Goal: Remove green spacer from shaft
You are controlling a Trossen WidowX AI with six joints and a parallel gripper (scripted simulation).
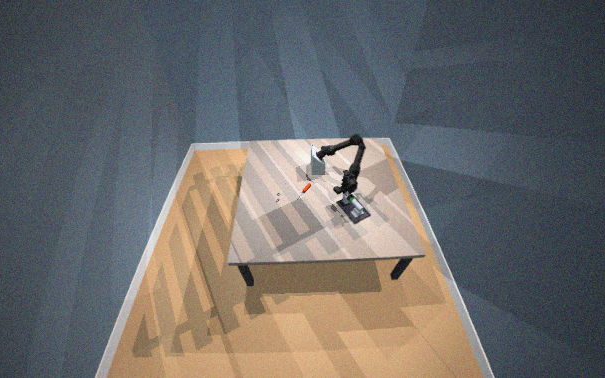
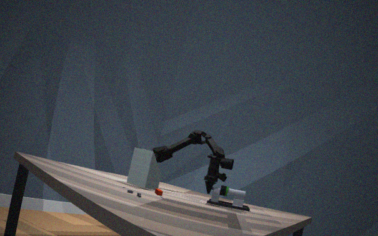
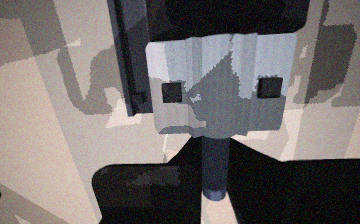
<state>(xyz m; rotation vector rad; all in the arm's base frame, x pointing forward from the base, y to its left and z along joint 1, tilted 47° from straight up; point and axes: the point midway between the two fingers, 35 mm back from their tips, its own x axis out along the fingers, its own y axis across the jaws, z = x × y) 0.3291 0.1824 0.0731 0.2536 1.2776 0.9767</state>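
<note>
My gripper tip is 60 mm short of the dark blue shaft, 30 mm to the right of it and 30 mm below it. Also, from my gripper tip: green spacer: 90 mm ahead, 50 mm to the left, 30 mm above; then dark spacer: 70 mm ahead, 40 mm to the left, 30 mm above; then red-handled screwdriver: 70 mm behind, 310 mm to the right, 40 mm below.
</note>
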